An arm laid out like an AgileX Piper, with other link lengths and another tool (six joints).
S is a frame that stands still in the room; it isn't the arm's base.
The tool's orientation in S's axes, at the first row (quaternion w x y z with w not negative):
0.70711, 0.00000, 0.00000, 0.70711
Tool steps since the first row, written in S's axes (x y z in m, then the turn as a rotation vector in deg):
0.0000, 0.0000, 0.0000, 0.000, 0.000, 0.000
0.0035, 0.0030, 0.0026, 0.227, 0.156, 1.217
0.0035, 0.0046, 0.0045, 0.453, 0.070, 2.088
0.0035, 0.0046, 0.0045, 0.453, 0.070, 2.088
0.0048, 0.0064, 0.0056, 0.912, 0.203, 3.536
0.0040, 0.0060, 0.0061, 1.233, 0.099, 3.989
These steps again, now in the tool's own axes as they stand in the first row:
0.0000, 0.0000, 0.0000, 0.000, 0.000, 0.000
0.0030, -0.0035, 0.0026, 0.156, -0.227, 1.217
0.0046, -0.0035, 0.0045, 0.070, -0.453, 2.088
0.0046, -0.0035, 0.0045, 0.070, -0.453, 2.088
0.0064, -0.0048, 0.0056, 0.203, -0.912, 3.536
0.0060, -0.0040, 0.0061, 0.099, -1.233, 3.989

